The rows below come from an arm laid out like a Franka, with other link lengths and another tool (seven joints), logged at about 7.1 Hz.
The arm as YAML. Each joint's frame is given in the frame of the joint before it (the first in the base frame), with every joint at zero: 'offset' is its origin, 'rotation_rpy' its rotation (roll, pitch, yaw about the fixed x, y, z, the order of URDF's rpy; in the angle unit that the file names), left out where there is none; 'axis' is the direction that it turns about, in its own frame. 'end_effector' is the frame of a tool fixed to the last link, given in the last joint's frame.
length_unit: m
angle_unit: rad
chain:
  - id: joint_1
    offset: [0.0, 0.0, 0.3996]
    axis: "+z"
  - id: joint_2
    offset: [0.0, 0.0, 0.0]
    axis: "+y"
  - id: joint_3
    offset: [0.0, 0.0, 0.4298]
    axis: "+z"
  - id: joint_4
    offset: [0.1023, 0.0, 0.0]
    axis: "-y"
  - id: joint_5
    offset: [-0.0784, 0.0, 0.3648]
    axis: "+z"
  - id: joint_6
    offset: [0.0, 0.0, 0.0]
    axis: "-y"
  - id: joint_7
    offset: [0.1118, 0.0, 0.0]
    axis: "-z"
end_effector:
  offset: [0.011, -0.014, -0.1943]
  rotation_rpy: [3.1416, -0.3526, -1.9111]
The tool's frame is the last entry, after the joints.
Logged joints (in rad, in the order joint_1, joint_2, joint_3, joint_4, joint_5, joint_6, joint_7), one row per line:
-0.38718 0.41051 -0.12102 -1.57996 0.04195 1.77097 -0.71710
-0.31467 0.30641 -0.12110 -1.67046 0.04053 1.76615 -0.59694
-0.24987 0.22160 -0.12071 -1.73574 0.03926 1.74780 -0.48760
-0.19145 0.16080 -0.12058 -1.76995 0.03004 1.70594 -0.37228
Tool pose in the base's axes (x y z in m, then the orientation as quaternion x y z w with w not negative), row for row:
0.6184 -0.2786 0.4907 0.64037 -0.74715 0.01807 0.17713
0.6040 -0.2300 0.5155 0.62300 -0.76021 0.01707 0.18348
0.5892 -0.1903 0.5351 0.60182 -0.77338 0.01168 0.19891
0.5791 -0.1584 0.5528 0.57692 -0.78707 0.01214 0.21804
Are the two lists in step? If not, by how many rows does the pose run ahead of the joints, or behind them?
The pose runs 1 row ahead of the joints: the pose in row i belongs to the joints in row i + 1.
